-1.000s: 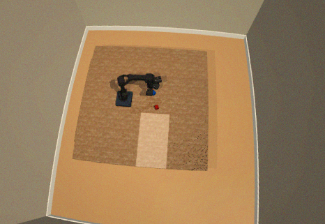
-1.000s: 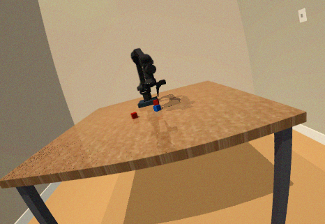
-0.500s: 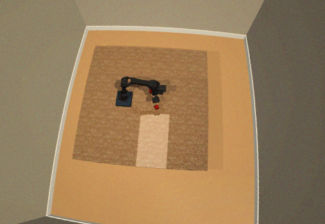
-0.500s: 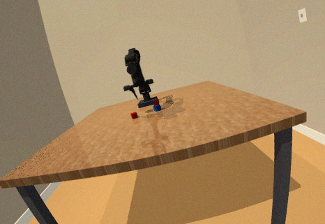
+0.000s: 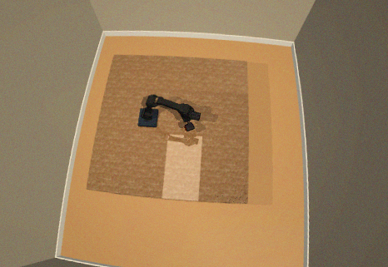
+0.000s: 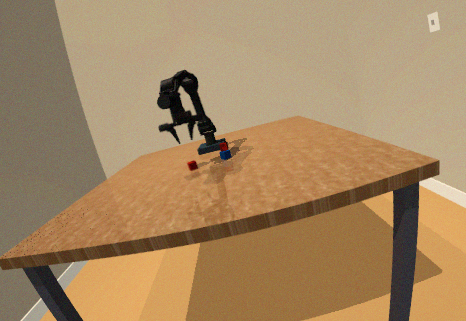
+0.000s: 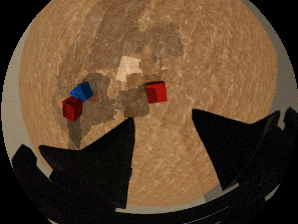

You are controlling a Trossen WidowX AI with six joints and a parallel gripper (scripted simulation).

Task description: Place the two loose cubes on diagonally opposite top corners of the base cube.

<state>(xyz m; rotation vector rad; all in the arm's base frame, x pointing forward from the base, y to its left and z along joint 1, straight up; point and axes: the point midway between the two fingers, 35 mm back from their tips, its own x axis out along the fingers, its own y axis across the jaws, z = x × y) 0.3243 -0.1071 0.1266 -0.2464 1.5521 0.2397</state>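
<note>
Now: the red cube 11 cm below my gripper tip. Also, from my gripper tip: blue cube: 3 cm behind, 15 cm to the left, 11 cm below.
</note>
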